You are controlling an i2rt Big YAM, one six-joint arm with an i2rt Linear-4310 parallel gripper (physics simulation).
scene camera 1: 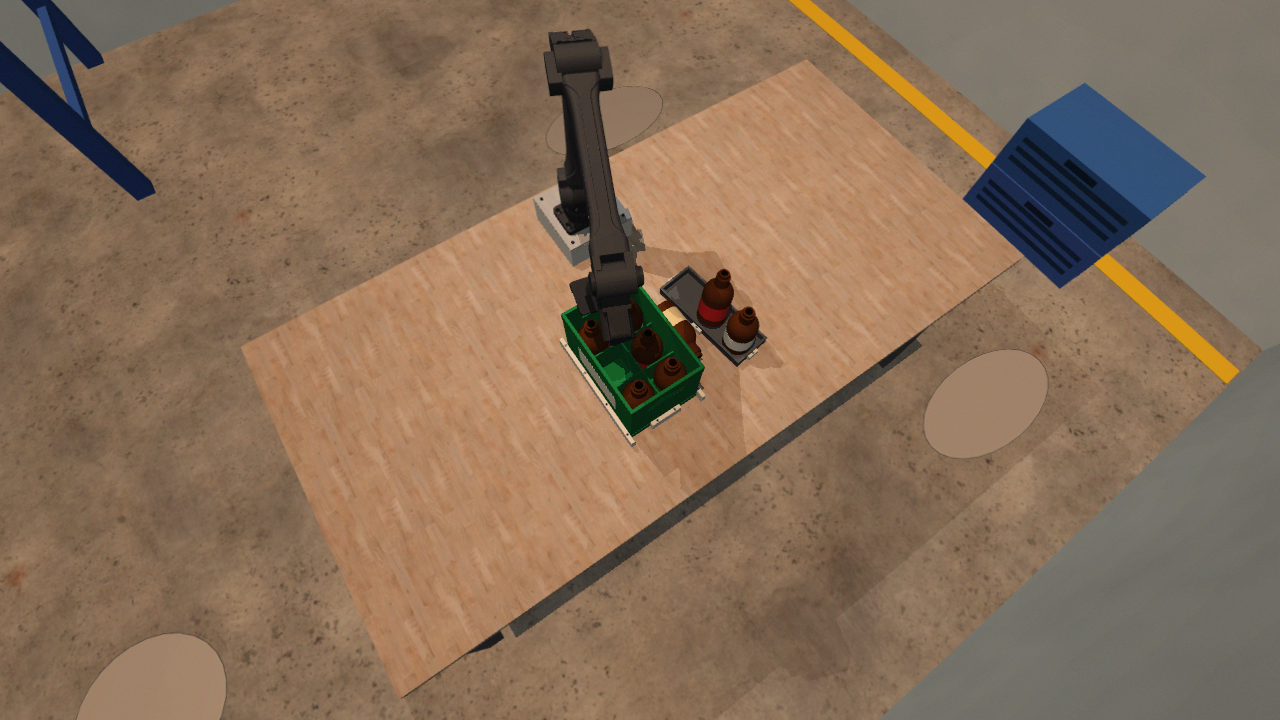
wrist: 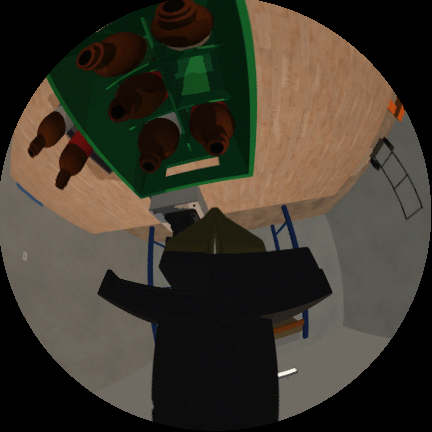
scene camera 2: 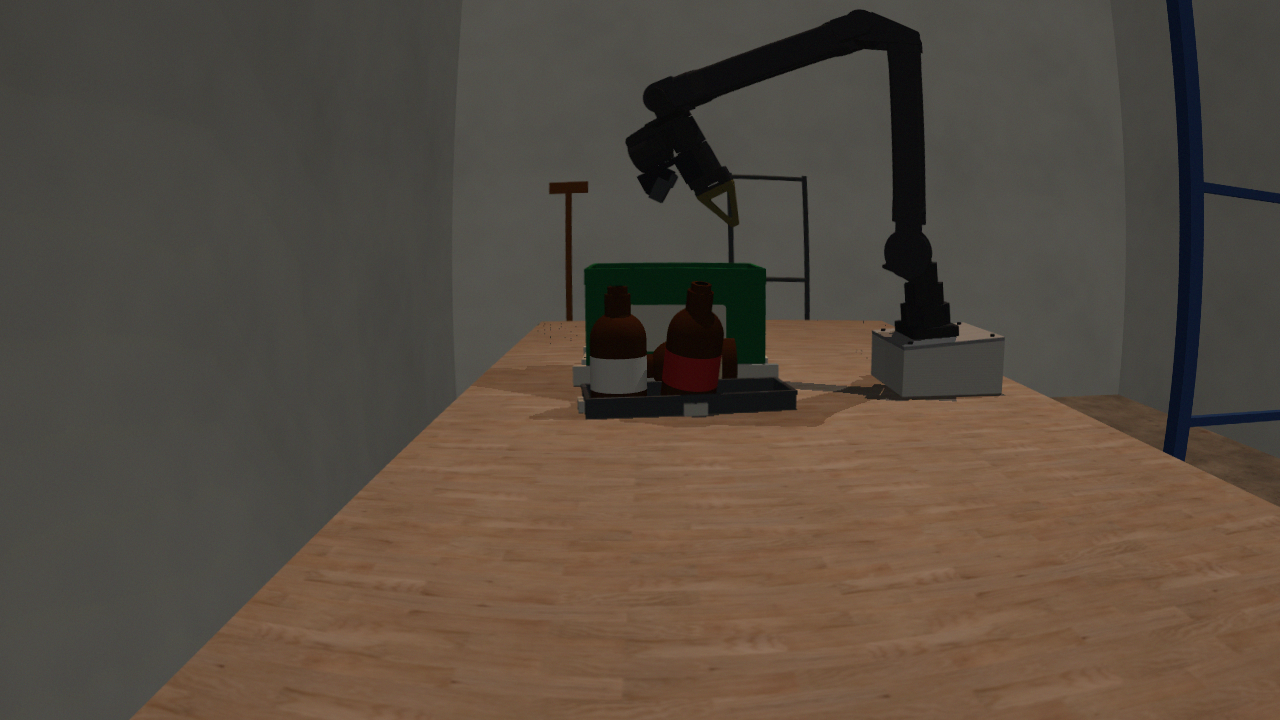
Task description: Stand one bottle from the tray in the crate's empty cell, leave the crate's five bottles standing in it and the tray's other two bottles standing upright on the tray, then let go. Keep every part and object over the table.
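Places are measured from the arm's base along level axes (x down, y right, z back), in metres.
Where they show: gripper, fingertip midpoint: [wrist: 214, 212] [scene camera 2: 735, 225]; arm's base, origin of the base link: [scene camera 1: 581, 213] [wrist: 182, 216] [scene camera 2: 926, 332].
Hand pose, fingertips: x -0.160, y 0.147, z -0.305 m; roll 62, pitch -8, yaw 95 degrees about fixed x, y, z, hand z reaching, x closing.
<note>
Each offset is from my fingertips to the top centre of the thing. "spot": to the spot under its first point.
The green crate {dx +0.066, dy -0.037, dz -0.104 m} [scene camera 1: 673, 400] [scene camera 2: 675, 284] [wrist: 253, 100] holds bottles in five cells; the empty cell {spot: dx +0.233, dy -0.006, dz -0.079 m} [scene camera 1: 614, 368] [wrist: 195, 75] shows between two of them. A cream-labelled brown bottle {dx +0.166, dy -0.179, dz -0.096 m} [scene camera 1: 684, 334] [scene camera 2: 730, 358] lies on its side between crate and tray, partly hidden. The dark tray {spot: dx +0.236, dy -0.268, dz +0.020 m} [scene camera 1: 680, 288] [scene camera 2: 760, 388] bears a white-labelled bottle {dx +0.081, dy -0.299, dz -0.179 m} [scene camera 1: 741, 329] [scene camera 2: 617, 335] [wrist: 51, 129], upright, and a red-labelled bottle {dx +0.075, dy -0.298, dz -0.080 m} [scene camera 1: 716, 298] [scene camera 2: 694, 333] [wrist: 73, 155], which seems to lean slightly in scene camera 2. My gripper [scene camera 2: 735, 222] [wrist: 214, 212] is shut and empty, above the crate; its fingertips are hidden in scene camera 1.
Pale rails {dx +0.211, dy +0.062, dz -0.106 m} [scene camera 1: 597, 394] run along the crate's foot. The arm's grey base block [scene camera 1: 572, 241] [scene camera 2: 937, 365] stands at the table's edge, behind the crate and tray. A blue cabinet [scene camera 1: 1109, 147] stands beyond the table's end.
</note>
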